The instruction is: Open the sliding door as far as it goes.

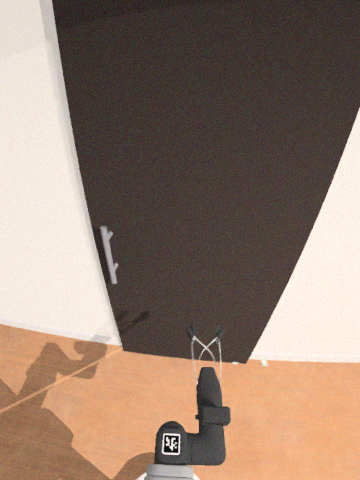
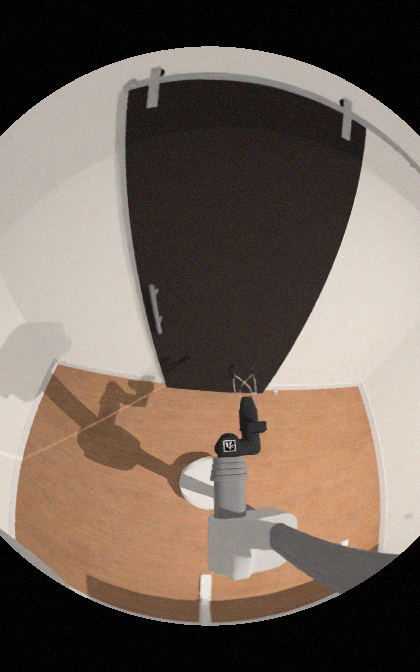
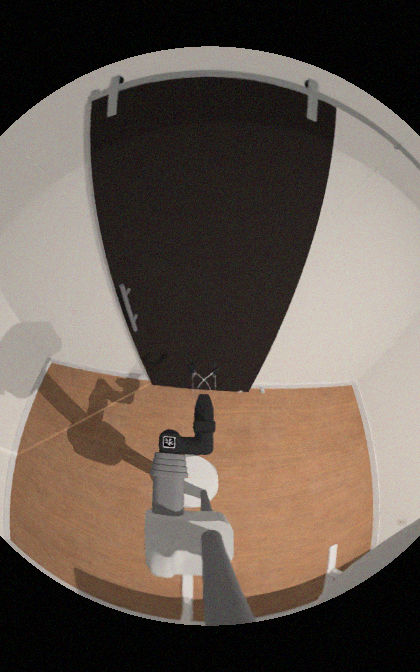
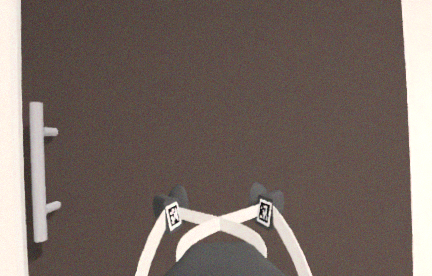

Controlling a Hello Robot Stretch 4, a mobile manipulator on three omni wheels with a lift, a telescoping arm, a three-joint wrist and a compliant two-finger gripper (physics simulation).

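Places are measured from the robot's base along level axes (x ahead, y left, z up), in millimetres.
Pixels of known places: gripper, fingertip midpoint: (image 1: 204, 324) (image 2: 241, 364) (image 3: 203, 361) (image 4: 218, 199); robot's base, link origin: (image 2: 208, 481) (image 3: 189, 479).
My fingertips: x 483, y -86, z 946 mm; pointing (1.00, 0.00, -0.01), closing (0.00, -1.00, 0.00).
Ahead of a thing's pixels: the offset from my fingertips to its top centre. "spot": to the spot under its first point.
The dark sliding door (image 1: 210, 165) (image 2: 240, 225) (image 3: 210, 225) (image 4: 225, 100) hangs from a rail and stands at the left end of it, its left edge along the pale door frame. A grey vertical bar handle @(spot: 290 mm ahead, 393 mm left, 25 mm up) (image 1: 108, 255) (image 2: 155, 309) (image 3: 128, 307) (image 4: 38, 172) is fixed near the door's left edge. My gripper (image 1: 205, 332) (image 2: 243, 372) (image 3: 204, 372) (image 4: 218, 199) is open and empty, its fingertips apart and pointing at the door. It is to the right of the handle and apart from it. How far the fingertips are from the door surface is hard to tell.
The grey rail (image 2: 390, 142) (image 3: 372, 126) runs along the door's top and on to the right over the white wall (image 1: 330, 280) (image 2: 370, 280) (image 3: 350, 280). A small white floor piece @(spot: 317 mm ahead, 580 mm right, 972 mm down) (image 1: 264, 363) (image 2: 275, 392) (image 3: 262, 390) sits by the wall, right of the door's bottom.
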